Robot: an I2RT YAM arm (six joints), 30 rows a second.
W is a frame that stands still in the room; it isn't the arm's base.
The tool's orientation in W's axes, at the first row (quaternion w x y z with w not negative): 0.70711, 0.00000, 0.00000, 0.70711
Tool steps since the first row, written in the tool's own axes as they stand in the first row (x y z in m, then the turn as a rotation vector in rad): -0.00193, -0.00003, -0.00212, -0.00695, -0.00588, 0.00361; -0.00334, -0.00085, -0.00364, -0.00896, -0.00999, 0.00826; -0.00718, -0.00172, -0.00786, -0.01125, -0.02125, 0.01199; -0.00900, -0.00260, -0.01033, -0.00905, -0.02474, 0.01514; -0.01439, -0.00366, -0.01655, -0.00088, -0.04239, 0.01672; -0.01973, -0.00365, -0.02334, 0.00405, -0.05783, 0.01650; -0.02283, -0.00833, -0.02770, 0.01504, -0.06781, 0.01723; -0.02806, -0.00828, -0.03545, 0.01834, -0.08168, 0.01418; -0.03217, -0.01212, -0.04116, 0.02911, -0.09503, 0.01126; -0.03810, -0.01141, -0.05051, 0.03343, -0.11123, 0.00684; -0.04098, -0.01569, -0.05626, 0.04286, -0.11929, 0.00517
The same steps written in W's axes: 0.00003, -0.00193, -0.00212, 0.00588, -0.00695, 0.00361; 0.00085, -0.00334, -0.00364, 0.00999, -0.00896, 0.00826; 0.00172, -0.00718, -0.00786, 0.02125, -0.01125, 0.01199; 0.00260, -0.00900, -0.01033, 0.02474, -0.00905, 0.01514; 0.00366, -0.01439, -0.01655, 0.04239, -0.00088, 0.01672; 0.00365, -0.01973, -0.02334, 0.05783, 0.00405, 0.01650; 0.00833, -0.02283, -0.02770, 0.06781, 0.01504, 0.01723; 0.00828, -0.02806, -0.03545, 0.08168, 0.01834, 0.01418; 0.01212, -0.03217, -0.04116, 0.09503, 0.02911, 0.01126; 0.01141, -0.03810, -0.05051, 0.11123, 0.03343, 0.00684; 0.01569, -0.04098, -0.05626, 0.11929, 0.04286, 0.00517
